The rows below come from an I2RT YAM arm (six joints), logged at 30 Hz.
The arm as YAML. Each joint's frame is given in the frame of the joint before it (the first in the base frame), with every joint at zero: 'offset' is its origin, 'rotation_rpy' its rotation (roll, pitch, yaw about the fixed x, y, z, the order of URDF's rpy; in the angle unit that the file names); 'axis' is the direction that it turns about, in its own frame. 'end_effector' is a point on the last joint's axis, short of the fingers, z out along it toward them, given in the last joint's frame.
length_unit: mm
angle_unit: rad
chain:
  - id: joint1
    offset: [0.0, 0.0, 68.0]
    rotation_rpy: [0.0, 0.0, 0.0]
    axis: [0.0, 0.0, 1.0]
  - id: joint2
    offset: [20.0, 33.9, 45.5]
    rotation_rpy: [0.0, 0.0, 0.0]
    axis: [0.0, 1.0, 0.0]
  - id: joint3
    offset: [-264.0, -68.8, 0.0]
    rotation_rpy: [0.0, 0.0, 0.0]
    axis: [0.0, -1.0, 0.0]
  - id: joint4
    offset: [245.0, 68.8, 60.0]
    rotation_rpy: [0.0, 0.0, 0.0]
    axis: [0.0, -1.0, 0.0]
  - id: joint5
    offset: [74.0, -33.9, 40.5]
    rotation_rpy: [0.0, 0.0, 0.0]
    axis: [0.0, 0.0, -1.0]
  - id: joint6
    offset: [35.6, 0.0, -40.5]
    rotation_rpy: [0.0, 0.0, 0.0]
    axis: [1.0, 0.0, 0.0]
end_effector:
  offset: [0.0, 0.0, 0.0]
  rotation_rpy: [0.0, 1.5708, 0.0]
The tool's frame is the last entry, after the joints.
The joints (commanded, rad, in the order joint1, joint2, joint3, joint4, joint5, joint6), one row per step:
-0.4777, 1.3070, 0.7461, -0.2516, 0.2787, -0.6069
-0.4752, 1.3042, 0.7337, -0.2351, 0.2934, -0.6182
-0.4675, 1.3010, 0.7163, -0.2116, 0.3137, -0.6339
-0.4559, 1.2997, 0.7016, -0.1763, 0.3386, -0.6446
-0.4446, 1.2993, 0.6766, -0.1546, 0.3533, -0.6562
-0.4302, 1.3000, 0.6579, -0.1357, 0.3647, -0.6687
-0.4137, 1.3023, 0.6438, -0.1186, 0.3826, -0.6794
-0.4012, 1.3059, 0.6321, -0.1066, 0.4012, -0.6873
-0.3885, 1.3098, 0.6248, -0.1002, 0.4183, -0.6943
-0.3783, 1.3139, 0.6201, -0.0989, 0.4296, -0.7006
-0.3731, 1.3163, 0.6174, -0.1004, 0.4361, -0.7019
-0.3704, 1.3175, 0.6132, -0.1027, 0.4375, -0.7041
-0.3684, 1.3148, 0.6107, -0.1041, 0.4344, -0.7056
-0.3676, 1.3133, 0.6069, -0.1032, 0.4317, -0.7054
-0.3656, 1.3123, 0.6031, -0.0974, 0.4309, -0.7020
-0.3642, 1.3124, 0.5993, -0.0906, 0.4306, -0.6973
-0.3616, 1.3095, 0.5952, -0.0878, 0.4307, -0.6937
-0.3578, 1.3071, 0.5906, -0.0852, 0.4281, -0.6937
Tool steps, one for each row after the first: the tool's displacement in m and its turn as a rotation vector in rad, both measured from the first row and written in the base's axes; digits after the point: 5 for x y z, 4 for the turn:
-0.00084, 0.00061, -0.00187, -0.0178, 0.0050, 0.0002
-0.00143, 0.00241, -0.00462, -0.0422, 0.0122, 0.0045
-0.00035, 0.00434, -0.00601, -0.0726, 0.0068, 0.0054
-0.00159, 0.00767, -0.01192, -0.0859, 0.0205, 0.0143
-0.00166, 0.01140, -0.01633, -0.0987, 0.0313, 0.0291
-0.00105, 0.01513, -0.01975, -0.1153, 0.0420, 0.0401
-0.00088, 0.01787, -0.02309, -0.1294, 0.0551, 0.0450
-0.00036, 0.02057, -0.02557, -0.1417, 0.0684, 0.0506
0.00005, 0.02280, -0.02773, -0.1490, 0.0820, 0.0577
0.00005, 0.02400, -0.02915, -0.1513, 0.0906, 0.0597
-0.00053, 0.02491, -0.03084, -0.1502, 0.0992, 0.0636
-0.00096, 0.02573, -0.03110, -0.1486, 0.1000, 0.0689
-0.00152, 0.02625, -0.03185, -0.1463, 0.1002, 0.0715
-0.00161, 0.02685, -0.03234, -0.1455, 0.0951, 0.0715
-0.00165, 0.02725, -0.03300, -0.1444, 0.0895, 0.0697
-0.00209, 0.02811, -0.03334, -0.1436, 0.0858, 0.0697
-0.00243, 0.02935, -0.03400, -0.1423, 0.0843, 0.0752

